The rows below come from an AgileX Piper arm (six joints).
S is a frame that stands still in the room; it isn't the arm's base.
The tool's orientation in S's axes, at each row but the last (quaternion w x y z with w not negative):
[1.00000, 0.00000, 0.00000, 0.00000]
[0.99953, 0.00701, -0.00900, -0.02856]
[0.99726, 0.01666, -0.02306, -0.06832]
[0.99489, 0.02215, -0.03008, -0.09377]
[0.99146, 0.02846, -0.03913, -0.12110]
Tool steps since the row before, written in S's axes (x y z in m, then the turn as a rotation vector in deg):
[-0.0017, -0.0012, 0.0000, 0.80, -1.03, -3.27]
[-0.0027, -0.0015, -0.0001, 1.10, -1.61, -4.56]
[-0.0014, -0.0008, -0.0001, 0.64, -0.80, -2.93]
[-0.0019, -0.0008, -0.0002, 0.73, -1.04, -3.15]
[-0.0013, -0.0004, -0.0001, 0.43, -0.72, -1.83]
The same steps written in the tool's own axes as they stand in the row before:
[-0.0017, -0.0012, 0.0000, 0.80, -1.03, -3.27]
[-0.0026, -0.0017, 0.0000, 1.11, -1.61, -4.56]
[-0.0013, -0.0010, 0.0000, 0.61, -0.81, -2.93]
[-0.0017, -0.0011, 0.0000, 0.74, -1.04, -3.15]
[-0.0012, -0.0007, 0.0000, 0.46, -0.72, -1.82]

